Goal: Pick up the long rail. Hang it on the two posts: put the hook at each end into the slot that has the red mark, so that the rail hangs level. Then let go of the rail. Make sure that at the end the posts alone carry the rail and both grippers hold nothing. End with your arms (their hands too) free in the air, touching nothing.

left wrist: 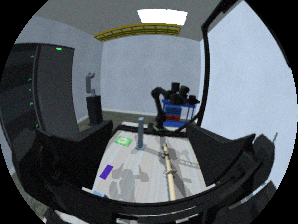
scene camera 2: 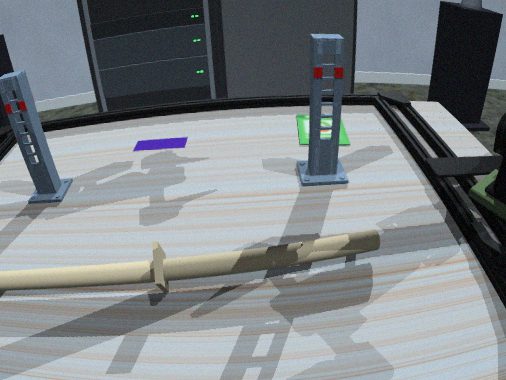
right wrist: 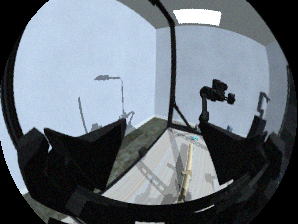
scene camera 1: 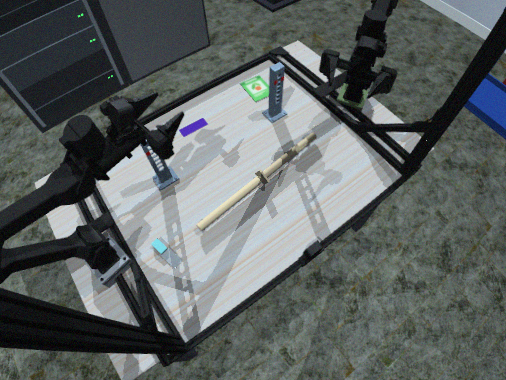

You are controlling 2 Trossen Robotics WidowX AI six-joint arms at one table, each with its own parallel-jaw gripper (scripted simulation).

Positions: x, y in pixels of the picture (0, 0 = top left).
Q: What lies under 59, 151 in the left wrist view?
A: The left gripper.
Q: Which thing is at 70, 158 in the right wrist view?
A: The right gripper.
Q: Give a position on a tan rail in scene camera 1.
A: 261, 177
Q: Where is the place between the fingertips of the left gripper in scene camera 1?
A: At 170, 102
